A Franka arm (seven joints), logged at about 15 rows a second.
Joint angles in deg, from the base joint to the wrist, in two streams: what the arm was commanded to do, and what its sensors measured. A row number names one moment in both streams.
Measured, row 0: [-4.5 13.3 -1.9 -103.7 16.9 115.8 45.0]
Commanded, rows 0 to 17: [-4.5 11.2 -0.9 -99.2 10.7 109.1 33.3]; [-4.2 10.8 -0.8 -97.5 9.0 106.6 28.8]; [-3.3 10.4 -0.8 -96.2 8.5 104.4 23.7]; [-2.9 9.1 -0.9 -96.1 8.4 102.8 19.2]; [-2.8 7.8 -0.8 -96.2 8.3 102.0 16.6]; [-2.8 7.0 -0.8 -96.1 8.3 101.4 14.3]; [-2.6 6.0 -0.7 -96.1 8.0 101.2 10.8]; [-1.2 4.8 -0.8 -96.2 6.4 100.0 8.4]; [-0.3 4.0 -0.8 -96.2 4.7 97.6 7.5]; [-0.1 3.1 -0.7 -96.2 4.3 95.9 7.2]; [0.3 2.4 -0.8 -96.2 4.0 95.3 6.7]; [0.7 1.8 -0.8 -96.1 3.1 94.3 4.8]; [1.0 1.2 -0.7 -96.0 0.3 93.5 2.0]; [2.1 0.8 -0.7 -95.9 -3.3 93.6 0.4]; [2.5 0.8 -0.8 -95.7 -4.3 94.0 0.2]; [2.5 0.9 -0.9 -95.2 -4.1 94.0 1.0]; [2.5 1.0 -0.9 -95.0 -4.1 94.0 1.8]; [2.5 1.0 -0.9 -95.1 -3.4 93.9 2.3]
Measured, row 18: [2.5 1.0 -0.8 -95.6 -3.0 94.4 2.4]
